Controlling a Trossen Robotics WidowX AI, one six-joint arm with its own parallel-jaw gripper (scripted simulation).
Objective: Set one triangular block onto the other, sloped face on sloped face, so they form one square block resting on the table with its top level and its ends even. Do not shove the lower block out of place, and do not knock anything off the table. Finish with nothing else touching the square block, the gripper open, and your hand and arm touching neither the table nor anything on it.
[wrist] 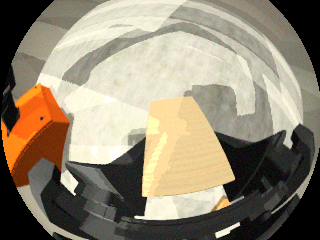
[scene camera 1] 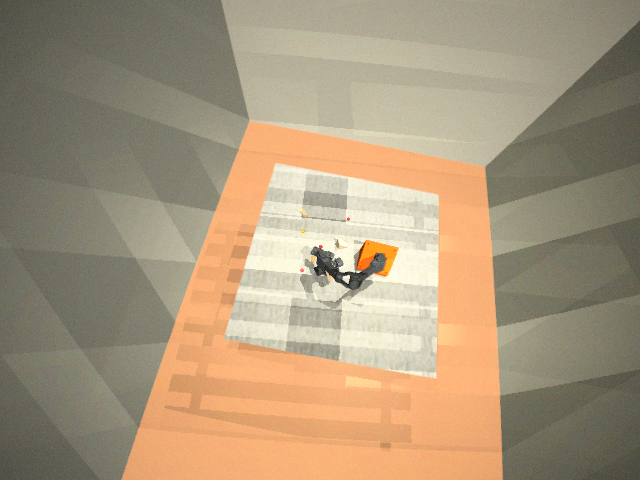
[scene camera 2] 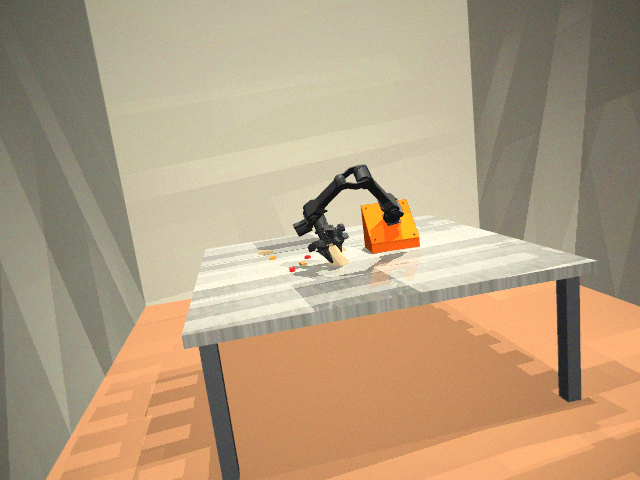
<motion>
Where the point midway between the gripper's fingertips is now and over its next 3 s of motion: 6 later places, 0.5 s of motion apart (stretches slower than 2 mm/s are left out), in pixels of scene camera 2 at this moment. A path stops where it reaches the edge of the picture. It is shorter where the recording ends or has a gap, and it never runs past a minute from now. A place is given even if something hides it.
My gripper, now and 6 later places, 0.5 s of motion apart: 337, 261; 337, 259; 339, 255; 341, 253; 343, 253; 341, 232; 360, 244
</motion>
